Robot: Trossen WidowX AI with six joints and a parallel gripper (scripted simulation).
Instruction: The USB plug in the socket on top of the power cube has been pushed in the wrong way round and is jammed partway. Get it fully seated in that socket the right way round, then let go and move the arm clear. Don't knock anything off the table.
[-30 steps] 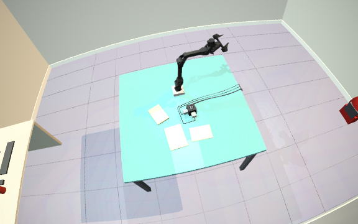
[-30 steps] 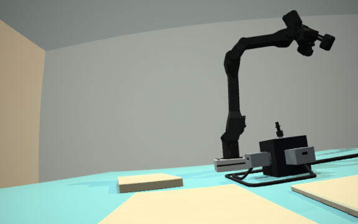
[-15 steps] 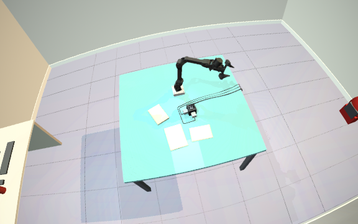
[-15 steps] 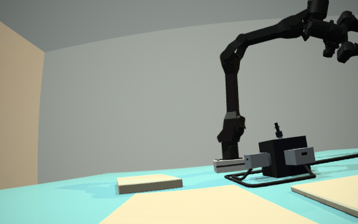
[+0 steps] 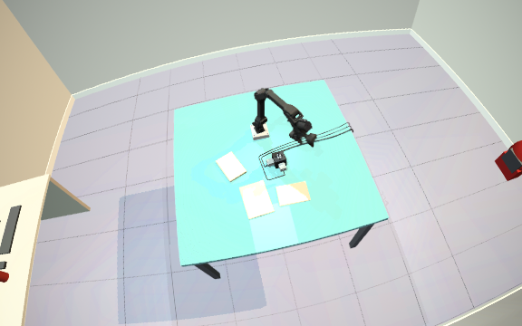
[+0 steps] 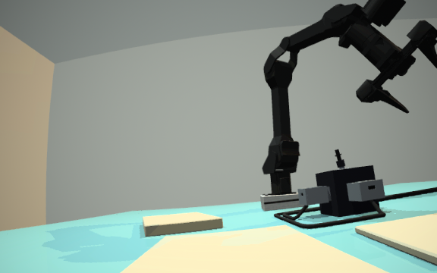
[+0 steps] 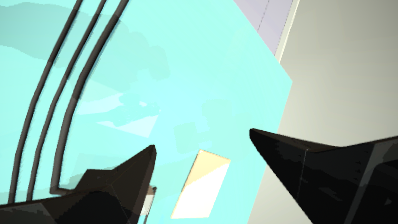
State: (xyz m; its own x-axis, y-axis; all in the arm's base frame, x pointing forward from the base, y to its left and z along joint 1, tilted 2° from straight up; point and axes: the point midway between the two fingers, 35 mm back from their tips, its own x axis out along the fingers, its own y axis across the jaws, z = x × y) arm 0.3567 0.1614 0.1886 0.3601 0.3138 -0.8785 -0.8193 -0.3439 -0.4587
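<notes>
The usb plug is 160 mm to the right of my gripper tip, 90 mm below it and 80 mm behind it. Round my gripper tip: cream pad 180 mm to the right, 180 mm below, 170 mm ahead.
</notes>
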